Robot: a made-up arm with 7 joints. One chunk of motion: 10 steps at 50 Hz.
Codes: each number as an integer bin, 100 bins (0 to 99) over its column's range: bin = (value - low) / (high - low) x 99, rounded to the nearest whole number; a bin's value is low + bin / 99 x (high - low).
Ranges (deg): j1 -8..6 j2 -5..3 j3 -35..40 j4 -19..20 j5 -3..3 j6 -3..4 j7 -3..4
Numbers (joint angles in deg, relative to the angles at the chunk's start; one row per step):
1: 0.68 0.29 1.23 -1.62 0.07 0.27 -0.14
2: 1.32 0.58 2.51 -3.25 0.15 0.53 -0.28
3: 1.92 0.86 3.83 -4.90 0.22 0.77 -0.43
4: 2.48 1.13 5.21 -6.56 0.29 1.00 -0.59
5: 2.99 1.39 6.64 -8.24 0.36 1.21 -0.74
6: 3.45 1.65 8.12 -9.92 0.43 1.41 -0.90
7: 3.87 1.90 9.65 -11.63 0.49 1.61 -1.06
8: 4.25 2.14 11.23 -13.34 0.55 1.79 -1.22
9: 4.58 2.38 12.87 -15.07 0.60 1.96 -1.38
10: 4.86 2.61 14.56 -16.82 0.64 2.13 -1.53
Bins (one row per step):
1: 61 65 48 44 51 46 40
2: 66 69 50 40 52 50 38
3: 70 73 51 36 53 53 36
4: 74 76 53 32 54 57 34
5: 78 79 55 27 55 60 32
6: 81 82 57 23 57 62 30
7: 84 85 59 19 58 65 27
8: 87 88 61 14 59 68 25
9: 89 91 63 10 59 70 23
10: 91 94 65 6 60 73 21

